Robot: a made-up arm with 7 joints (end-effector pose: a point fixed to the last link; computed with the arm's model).
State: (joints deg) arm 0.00 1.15 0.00 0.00 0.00 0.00 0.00
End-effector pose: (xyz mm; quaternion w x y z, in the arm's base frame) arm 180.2 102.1 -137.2 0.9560 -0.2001 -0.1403 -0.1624
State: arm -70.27 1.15 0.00 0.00 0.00 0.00 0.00
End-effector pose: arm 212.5 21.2 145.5 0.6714 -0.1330 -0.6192 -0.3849
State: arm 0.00 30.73 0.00 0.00 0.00 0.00 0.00
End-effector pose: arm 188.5 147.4 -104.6 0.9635 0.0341 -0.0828 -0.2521
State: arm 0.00 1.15 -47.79 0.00 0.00 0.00 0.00
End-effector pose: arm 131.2 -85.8 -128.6 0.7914 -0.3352 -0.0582 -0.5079
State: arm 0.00 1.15 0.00 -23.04 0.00 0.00 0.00
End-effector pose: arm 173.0 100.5 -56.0 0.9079 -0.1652 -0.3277 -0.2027
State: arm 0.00 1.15 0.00 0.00 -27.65 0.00 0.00
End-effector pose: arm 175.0 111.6 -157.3 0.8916 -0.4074 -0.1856 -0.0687
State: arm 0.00 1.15 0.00 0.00 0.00 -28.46 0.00
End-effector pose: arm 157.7 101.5 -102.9 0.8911 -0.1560 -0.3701 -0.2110
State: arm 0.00 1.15 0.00 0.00 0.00 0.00 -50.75
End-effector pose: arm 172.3 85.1 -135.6 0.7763 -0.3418 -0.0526 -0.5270
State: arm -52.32 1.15 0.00 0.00 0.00 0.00 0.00
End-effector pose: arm 239.7 39.6 72.3 0.7735 -0.1562 -0.5124 -0.3389
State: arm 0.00 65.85 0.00 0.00 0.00 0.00 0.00
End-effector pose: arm 203.9 171.3 -44.3 0.8899 0.3080 -0.0079 -0.3365
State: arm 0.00 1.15 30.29 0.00 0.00 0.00 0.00
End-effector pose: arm 130.9 216.3 -122.3 0.9761 -0.0950 -0.1806 0.0751
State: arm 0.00 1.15 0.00 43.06 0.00 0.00 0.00
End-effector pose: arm 109.8 105.0 -269.6 0.9423 -0.2430 0.2192 -0.0711
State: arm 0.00 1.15 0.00 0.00 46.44 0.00 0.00
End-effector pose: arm 184.6 68.9 -119.9 0.9391 0.1676 -0.0474 -0.2961
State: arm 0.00 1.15 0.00 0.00 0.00 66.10 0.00
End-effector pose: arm 157.9 103.9 -225.5 0.8801 -0.2521 0.4020 -0.0172
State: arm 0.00 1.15 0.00 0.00 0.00 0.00 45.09
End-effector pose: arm 174.0 117.6 -135.3 0.9611 -0.0408 -0.1958 0.1902
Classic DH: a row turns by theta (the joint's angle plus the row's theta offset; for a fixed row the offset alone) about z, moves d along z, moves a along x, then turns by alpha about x. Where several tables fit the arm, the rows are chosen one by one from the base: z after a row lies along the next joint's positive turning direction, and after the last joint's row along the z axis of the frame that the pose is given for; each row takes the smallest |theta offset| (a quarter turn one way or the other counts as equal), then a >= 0, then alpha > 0; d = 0 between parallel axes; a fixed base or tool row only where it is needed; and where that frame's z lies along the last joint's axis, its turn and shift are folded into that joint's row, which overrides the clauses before.
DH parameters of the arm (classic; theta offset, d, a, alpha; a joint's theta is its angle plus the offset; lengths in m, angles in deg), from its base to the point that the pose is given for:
base (fixed): -4.07 0.0112 -0.017 -74.51
joint 1: -75.12 0.0596 -0.0092 -90
joint 2: 74 -0.0091 -0.001 90
joint 3: 90 -0.1314 0.0345 -90
joint 4: 90 0 0.001 90
joint 5: 0 0.1325 0.0168 -90
joint 6: -90 0.038 0.0479 90
joint 7: 43.04 0.0653 0.016 -37.43
tool (fixed): -65.37 -0.0246 0 0

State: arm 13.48 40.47 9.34 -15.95 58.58 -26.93 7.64
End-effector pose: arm 132.2 91.2 -74.0 0.6624 0.5271 -0.1342 -0.5152
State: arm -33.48 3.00 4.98 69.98 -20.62 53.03 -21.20
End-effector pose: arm 144.9 74.6 -295.5 0.6659 -0.5468 0.5074 -0.0046
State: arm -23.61 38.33 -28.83 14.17 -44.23 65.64 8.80
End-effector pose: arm 203.6 103.3 -222.5 0.8583 -0.1530 0.4746 -0.1210
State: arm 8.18 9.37 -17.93 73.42 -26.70 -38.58 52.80
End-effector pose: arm -14.7 149.1 -262.1 0.9279 0.1066 0.1565 0.3212
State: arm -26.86 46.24 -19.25 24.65 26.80 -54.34 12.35
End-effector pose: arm 187.3 83.1 -65.0 0.6747 0.2667 -0.3349 -0.6012
